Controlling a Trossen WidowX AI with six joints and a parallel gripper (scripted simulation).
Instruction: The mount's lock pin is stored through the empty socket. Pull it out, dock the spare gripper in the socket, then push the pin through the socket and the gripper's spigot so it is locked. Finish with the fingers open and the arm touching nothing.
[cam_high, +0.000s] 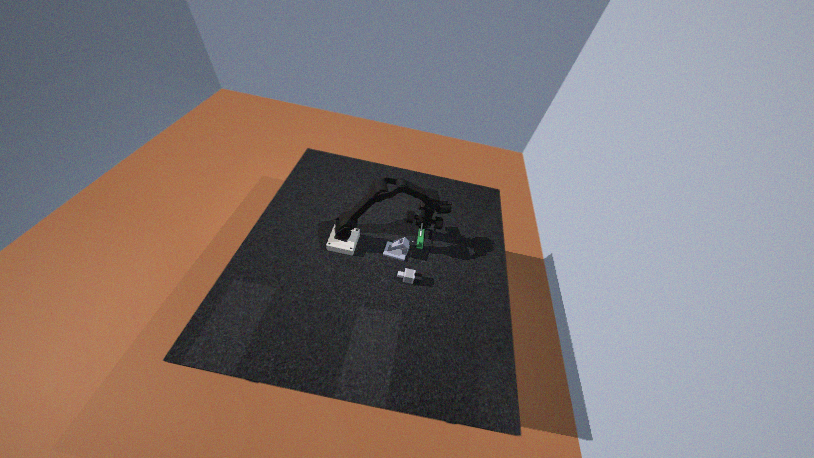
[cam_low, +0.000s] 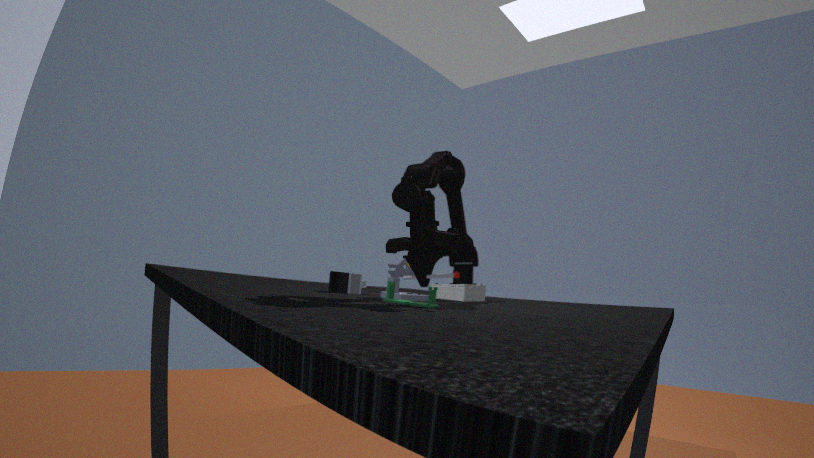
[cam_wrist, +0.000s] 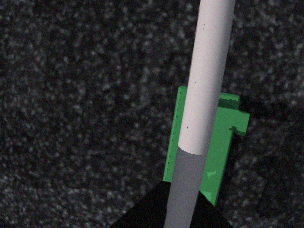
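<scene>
The green cradle lies 10 mm ahead of my gripper tip, 30 mm to the right of it and 20 mm below it. Round my gripper tip: spare gripper (10 mm ahead, 280 mm to the right, 10 mm below); then grey mount (70 mm behind, 160 mm to the right, 10 mm above).
</scene>
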